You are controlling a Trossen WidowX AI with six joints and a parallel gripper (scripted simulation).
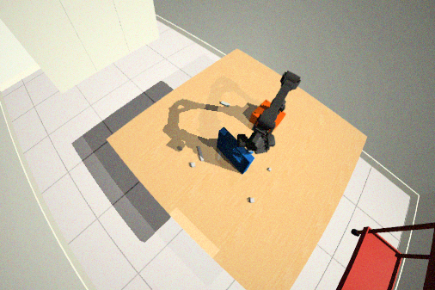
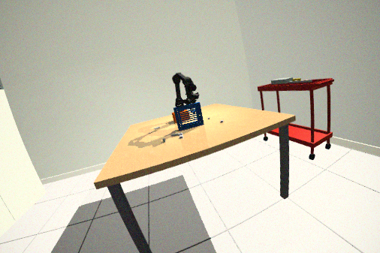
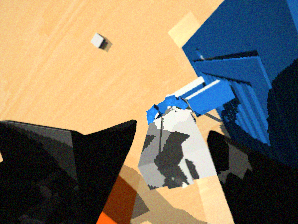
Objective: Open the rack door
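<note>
Now: the handle 20 mm below my gripper tip and 10 mm to the right of it. Round my gripper tip: grey bar (210 mm to the right, 170 mm ahead, 130 mm below).
</note>
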